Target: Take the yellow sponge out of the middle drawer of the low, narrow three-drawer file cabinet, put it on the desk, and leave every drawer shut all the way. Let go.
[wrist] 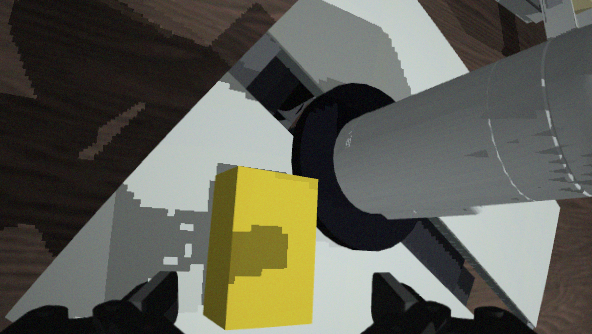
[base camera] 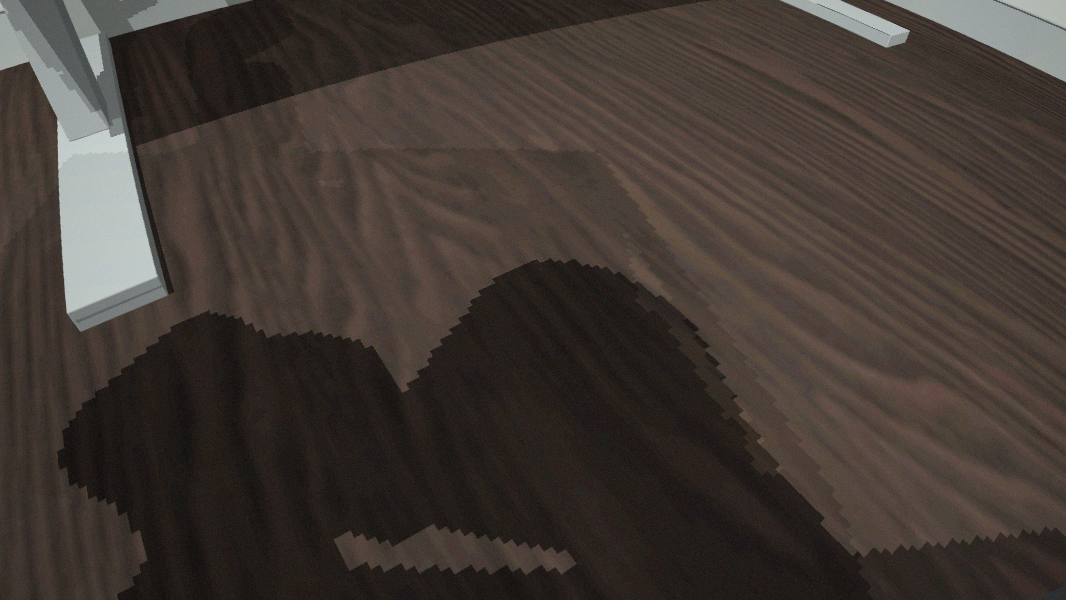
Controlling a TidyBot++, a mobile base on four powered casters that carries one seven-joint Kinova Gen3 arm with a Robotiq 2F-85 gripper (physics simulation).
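Where they show: gripper, fingertip midpoint: (wrist: pixel 275 294); arm's base at its link origin: (wrist: pixel 372 164).
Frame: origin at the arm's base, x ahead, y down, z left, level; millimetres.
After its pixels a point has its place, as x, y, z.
Note:
The yellow sponge (wrist: pixel 272 205) @(71, -31, 107) rests on a white surface (wrist: pixel 185 140) in the wrist view, beside the dark round foot (wrist: pixel 345 225) of a thick grey cylinder. This looks like the top of my own mobile base and the foot of my arm. My gripper (wrist: pixel 275 294) @(71, -97, 163) is open, its two black fingertips wide apart. The sponge shows between them in the image, with a gap on each side and a shadow across its face. The file cabinet and its drawers cannot be made out for certain, and the desk top does not show clearly.
The grey cylinder (wrist: pixel 450 135) @(33, -116, 32) fills the right of the wrist view. In the base camera view, a white foot (base camera: pixel 108 223) with an upright stands on the wooden floor (base camera: pixel 484 216) @(544, 396, 28) at the left. Another white bar (base camera: pixel 857 22) @(1141, 375, -630) lies at the top right.

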